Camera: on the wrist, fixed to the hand. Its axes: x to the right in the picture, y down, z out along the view.
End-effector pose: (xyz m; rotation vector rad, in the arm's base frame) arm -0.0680 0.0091 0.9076 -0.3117 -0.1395 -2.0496
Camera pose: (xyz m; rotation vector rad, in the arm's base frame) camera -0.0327 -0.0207 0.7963 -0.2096 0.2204 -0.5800
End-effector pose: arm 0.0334 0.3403 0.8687 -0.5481 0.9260 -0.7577
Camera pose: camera -0.0513 0.3768 0.7911 0.2106 1.1820 0.6112
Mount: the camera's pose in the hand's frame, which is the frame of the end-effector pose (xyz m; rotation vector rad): -0.0217 0.0489 -0.1080 -0.0843 0.1299 1.4987
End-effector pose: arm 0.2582 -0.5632 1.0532 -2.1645 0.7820 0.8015
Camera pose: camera 0.2427 -0.6675 1.1115 1.3582 -2.4863 -1.3200
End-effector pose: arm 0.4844 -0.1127 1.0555 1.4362 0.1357 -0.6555
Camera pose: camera 0.5225 -0.0040 1.0909 1.1053 -0.7519 0.6671
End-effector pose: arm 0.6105 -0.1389 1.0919 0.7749 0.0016 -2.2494
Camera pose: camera 0.7114 -0.1357 1.0261 0.5386 -0.3120 -0.7692
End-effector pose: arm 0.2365 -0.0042 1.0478 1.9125 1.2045 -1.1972
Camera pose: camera 0.3179 0.0547 1.1145 2.0287 -0.2983 -0.1720
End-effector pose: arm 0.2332 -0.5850 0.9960 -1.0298 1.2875 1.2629
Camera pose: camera 0.1773 -0.6897 1.0167 -0.0046 -2.1225 -2.2227
